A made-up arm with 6 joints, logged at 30 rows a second.
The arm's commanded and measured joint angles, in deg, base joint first. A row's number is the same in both.
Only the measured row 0 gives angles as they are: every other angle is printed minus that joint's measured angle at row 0.
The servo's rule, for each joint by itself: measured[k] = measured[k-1] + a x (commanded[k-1-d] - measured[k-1]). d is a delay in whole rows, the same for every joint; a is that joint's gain. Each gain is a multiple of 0.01, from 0.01 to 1. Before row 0 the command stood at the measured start. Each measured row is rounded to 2 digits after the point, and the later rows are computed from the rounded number. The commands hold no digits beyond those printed.
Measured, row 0: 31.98, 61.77, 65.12, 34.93, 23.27, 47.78
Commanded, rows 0 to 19: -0.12, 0.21, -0.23, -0.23, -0.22, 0.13; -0.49, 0.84, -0.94, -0.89, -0.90, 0.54; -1.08, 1.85, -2.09, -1.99, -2.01, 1.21; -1.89, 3.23, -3.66, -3.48, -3.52, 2.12; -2.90, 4.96, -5.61, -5.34, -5.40, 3.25; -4.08, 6.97, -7.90, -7.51, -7.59, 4.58; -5.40, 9.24, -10.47, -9.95, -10.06, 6.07; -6.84, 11.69, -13.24, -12.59, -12.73, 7.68; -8.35, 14.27, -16.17, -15.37, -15.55, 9.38; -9.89, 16.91, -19.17, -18.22, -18.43, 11.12; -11.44, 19.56, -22.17, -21.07, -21.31, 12.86; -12.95, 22.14, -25.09, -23.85, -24.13, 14.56; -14.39, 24.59, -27.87, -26.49, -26.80, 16.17; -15.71, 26.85, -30.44, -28.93, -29.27, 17.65; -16.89, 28.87, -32.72, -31.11, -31.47, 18.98; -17.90, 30.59, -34.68, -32.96, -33.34, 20.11; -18.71, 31.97, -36.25, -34.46, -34.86, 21.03; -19.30, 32.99, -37.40, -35.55, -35.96, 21.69; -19.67, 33.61, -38.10, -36.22, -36.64, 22.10; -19.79, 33.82, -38.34, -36.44, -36.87, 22.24
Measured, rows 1 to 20: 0.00, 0.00, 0.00, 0.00, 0.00, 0.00; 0.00, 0.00, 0.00, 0.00, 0.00, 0.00; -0.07, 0.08, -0.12, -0.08, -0.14, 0.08; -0.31, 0.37, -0.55, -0.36, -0.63, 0.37; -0.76, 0.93, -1.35, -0.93, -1.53, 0.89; -1.42, 1.80, -2.55, -1.82, -2.82, 1.65; -2.28, 3.00, -4.14, -3.05, -4.50, 2.64; -3.32, 4.51, -6.10, -4.61, -6.51, 3.84; -4.53, 6.31, -8.37, -6.48, -8.82, 5.22; -5.87, 8.35, -10.90, -8.62, -11.36, 6.75; -7.31, 10.60, -13.64, -10.98, -14.08, 8.38; -8.81, 13.00, -16.52, -13.51, -16.91, 10.08; -10.34, 15.49, -19.46, -16.16, -19.77, 11.80; -11.85, 18.02, -22.39, -18.85, -22.60, 13.51; -13.32, 20.52, -25.24, -21.52, -25.33, 15.16; -14.71, 22.93, -27.94, -24.11, -27.89, 16.70; -15.97, 25.19, -30.43, -26.56, -30.22, 18.11; -17.09, 27.24, -32.64, -28.80, -32.25, 19.35; -18.03, 29.04, -34.52, -30.78, -33.95, 20.39; -18.77, 30.54, -36.02, -32.45, -35.26, 21.20
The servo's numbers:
d 2
a 0.58 0.38 0.52 0.35 0.65 0.62

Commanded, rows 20 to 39: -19.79, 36.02, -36.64, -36.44, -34.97, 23.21; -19.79, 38.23, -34.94, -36.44, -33.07, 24.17; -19.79, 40.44, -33.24, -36.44, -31.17, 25.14; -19.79, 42.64, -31.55, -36.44, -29.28, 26.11; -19.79, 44.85, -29.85, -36.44, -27.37, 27.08; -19.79, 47.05, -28.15, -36.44, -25.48, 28.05; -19.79, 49.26, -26.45, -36.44, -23.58, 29.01; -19.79, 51.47, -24.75, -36.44, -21.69, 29.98; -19.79, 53.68, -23.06, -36.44, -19.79, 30.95; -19.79, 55.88, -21.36, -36.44, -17.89, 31.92; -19.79, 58.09, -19.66, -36.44, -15.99, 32.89; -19.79, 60.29, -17.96, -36.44, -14.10, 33.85; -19.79, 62.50, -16.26, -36.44, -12.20, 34.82; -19.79, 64.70, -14.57, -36.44, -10.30, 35.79; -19.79, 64.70, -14.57, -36.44, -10.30, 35.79; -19.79, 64.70, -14.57, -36.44, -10.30, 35.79; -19.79, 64.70, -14.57, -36.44, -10.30, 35.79; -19.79, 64.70, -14.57, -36.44, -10.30, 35.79; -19.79, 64.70, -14.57, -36.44, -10.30, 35.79; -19.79, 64.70, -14.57, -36.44, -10.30, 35.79
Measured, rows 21 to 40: -19.29, 31.71, -37.10, -33.77, -36.16, 21.76; -19.58, 32.51, -37.74, -34.70, -36.62, 22.06; -19.70, 33.84, -37.17, -35.31, -35.55, 22.77; -19.75, 35.51, -36.01, -35.71, -33.94, 23.64; -19.77, 37.38, -34.57, -35.97, -32.14, 24.57; -19.78, 39.38, -33.00, -36.13, -30.28, 25.52; -19.79, 41.46, -31.36, -36.24, -28.39, 26.49; -19.79, 43.58, -29.69, -36.31, -26.50, 27.46; -19.79, 45.74, -28.01, -36.36, -24.60, 28.42; -19.79, 47.92, -26.31, -36.39, -22.71, 29.39; -19.79, 50.11, -24.62, -36.41, -20.81, 30.36; -19.79, 52.30, -22.92, -36.42, -18.91, 31.33; -19.79, 54.50, -21.22, -36.43, -17.01, 32.30; -19.79, 56.70, -19.52, -36.43, -15.12, 33.26; -19.79, 58.90, -17.82, -36.43, -13.22, 34.23; -19.79, 61.10, -16.13, -36.43, -11.32, 35.20; -19.79, 62.47, -15.32, -36.43, -10.66, 35.57; -19.79, 63.32, -14.93, -36.43, -10.43, 35.71; -19.79, 63.84, -14.74, -36.43, -10.35, 35.76; -19.79, 64.17, -14.65, -36.43, -10.32, 35.78
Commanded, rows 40 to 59: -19.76, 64.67, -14.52, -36.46, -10.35, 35.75; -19.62, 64.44, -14.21, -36.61, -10.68, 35.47; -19.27, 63.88, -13.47, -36.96, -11.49, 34.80; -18.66, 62.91, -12.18, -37.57, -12.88, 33.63; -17.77, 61.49, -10.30, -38.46, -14.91, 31.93; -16.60, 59.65, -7.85, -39.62, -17.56, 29.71; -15.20, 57.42, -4.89, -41.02, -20.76, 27.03; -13.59, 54.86, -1.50, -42.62, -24.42, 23.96; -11.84, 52.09, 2.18, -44.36, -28.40, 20.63; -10.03, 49.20, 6.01, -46.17, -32.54, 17.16; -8.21, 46.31, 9.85, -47.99, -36.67, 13.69; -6.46, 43.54, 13.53, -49.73, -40.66, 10.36; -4.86, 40.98, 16.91, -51.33, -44.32, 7.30; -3.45, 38.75, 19.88, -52.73, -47.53, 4.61; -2.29, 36.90, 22.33, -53.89, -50.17, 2.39; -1.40, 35.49, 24.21, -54.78, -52.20, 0.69; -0.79, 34.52, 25.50, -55.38, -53.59, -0.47; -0.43, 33.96, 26.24, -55.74, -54.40, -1.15; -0.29, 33.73, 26.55, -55.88, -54.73, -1.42; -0.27, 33.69, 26.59, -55.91, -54.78, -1.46
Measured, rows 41 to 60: -19.79, 64.37, -14.61, -36.43, -10.31, 35.79; -19.79, 64.50, -14.59, -36.43, -10.30, 35.79; -19.77, 64.56, -14.55, -36.44, -10.33, 35.77; -19.68, 64.51, -14.37, -36.50, -10.56, 35.58; -19.44, 64.27, -13.90, -36.66, -11.16, 35.10; -18.99, 63.75, -13.01, -36.98, -12.28, 34.19; -18.28, 62.89, -11.60, -37.50, -13.99, 32.79; -17.31, 61.66, -9.65, -38.24, -16.31, 30.88; -16.09, 60.05, -7.17, -39.21, -19.20, 28.49; -14.64, 58.08, -4.22, -40.40, -22.59, 25.68; -13.02, 55.80, -0.89, -41.79, -26.37, 22.55; -11.29, 53.29, 2.70, -43.32, -30.38, 19.21; -9.50, 50.64, 6.42, -44.95, -34.47, 15.79; -7.74, 47.94, 10.12, -46.62, -38.49, 12.42; -6.07, 45.30, 13.65, -48.27, -42.28, 9.25; -4.55, 42.81, 16.89, -49.83, -45.69, 6.37; -3.24, 40.56, 19.72, -51.25, -48.60, 3.90; -2.17, 38.63, 22.05, -52.49, -50.94, 1.91; -1.37, 37.07, 23.84, -53.50, -52.66, 0.43; -0.82, 35.89, 25.09, -54.28, -53.79, -0.55
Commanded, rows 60 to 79: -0.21, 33.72, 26.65, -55.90, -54.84, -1.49; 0.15, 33.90, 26.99, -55.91, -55.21, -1.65; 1.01, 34.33, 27.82, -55.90, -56.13, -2.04; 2.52, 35.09, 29.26, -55.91, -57.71, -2.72; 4.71, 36.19, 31.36, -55.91, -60.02, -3.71; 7.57, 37.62, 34.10, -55.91, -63.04, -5.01; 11.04, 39.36, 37.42, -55.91, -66.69, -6.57; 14.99, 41.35, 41.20, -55.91, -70.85, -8.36; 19.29, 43.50, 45.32, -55.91, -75.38, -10.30; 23.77, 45.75, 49.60, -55.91, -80.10, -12.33; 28.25, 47.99, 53.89, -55.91, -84.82, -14.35; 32.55, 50.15, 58.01, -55.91, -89.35, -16.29; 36.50, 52.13, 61.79, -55.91, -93.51, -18.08; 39.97, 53.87, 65.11, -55.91, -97.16, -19.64; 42.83, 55.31, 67.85, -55.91, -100.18, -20.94; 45.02, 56.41, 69.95, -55.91, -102.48, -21.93; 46.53, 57.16, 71.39, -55.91, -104.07, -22.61; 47.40, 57.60, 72.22, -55.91, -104.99, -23.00; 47.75, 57.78, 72.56, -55.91, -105.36, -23.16; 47.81, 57.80, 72.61, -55.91, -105.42, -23.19
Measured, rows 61 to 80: -0.51, 35.07, 25.85, -54.84, -54.40, -1.09; -0.37, 34.55, 26.23, -55.21, -54.65, -1.32; -0.28, 34.23, 26.45, -55.45, -54.77, -1.43; -0.03, 34.10, 26.73, -55.61, -55.06, -1.57; 0.57, 34.19, 27.30, -55.71, -55.76, -1.86; 1.70, 34.53, 28.32, -55.78, -57.03, -2.39; 3.45, 35.16, 29.90, -55.83, -58.97, -3.21; 5.84, 36.09, 32.08, -55.86, -61.62, -4.33; 8.86, 37.33, 34.86, -55.88, -64.92, -5.72; 12.42, 38.86, 38.16, -55.89, -68.77, -7.36; 16.40, 40.62, 41.88, -55.90, -73.07, -9.18; 20.67, 42.57, 45.89, -55.90, -77.64, -11.13; 25.07, 44.63, 50.05, -55.90, -82.31, -13.13; 29.41, 46.73, 54.19, -55.90, -86.89, -15.09; 33.52, 48.78, 58.14, -55.90, -91.19, -16.94; 37.26, 50.71, 61.76, -55.90, -95.07, -18.61; 40.49, 52.46, 64.93, -55.90, -98.39, -20.05; 43.12, 53.96, 67.54, -55.90, -101.05, -21.22; 45.10, 55.18, 69.54, -55.90, -103.01, -22.08; 46.43, 56.10, 70.93, -55.90, -104.30, -22.65
